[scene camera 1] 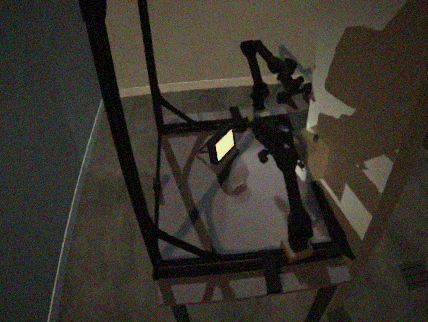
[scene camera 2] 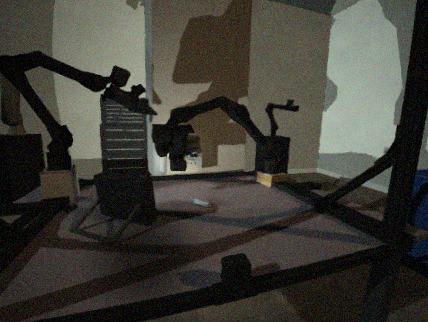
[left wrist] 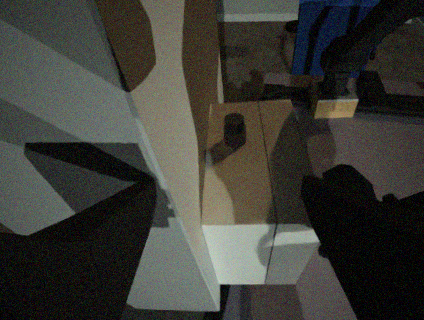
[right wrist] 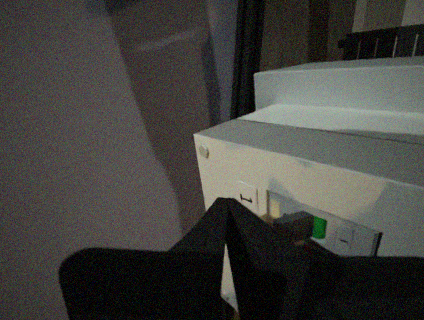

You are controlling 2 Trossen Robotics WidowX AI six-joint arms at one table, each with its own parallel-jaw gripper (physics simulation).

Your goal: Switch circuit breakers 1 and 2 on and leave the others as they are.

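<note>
The white breaker box stands at the table edge by the wall. In the right wrist view, a label, likely number 1, is partly above my fingers. A dark breaker handle stands right of it, with a green patch showing at the handle's right side. The lower labels and breakers are hidden behind the fingers, so breaker 2's position cannot be seen. My right gripper is shut and empty, close in front of the box's label column. My left gripper is open and empty, above and beside the box.
A lit screen stands on the table. In scene camera 2 its dark back faces the view. A small light object lies near it. Dark frame posts rise at the table's edges.
</note>
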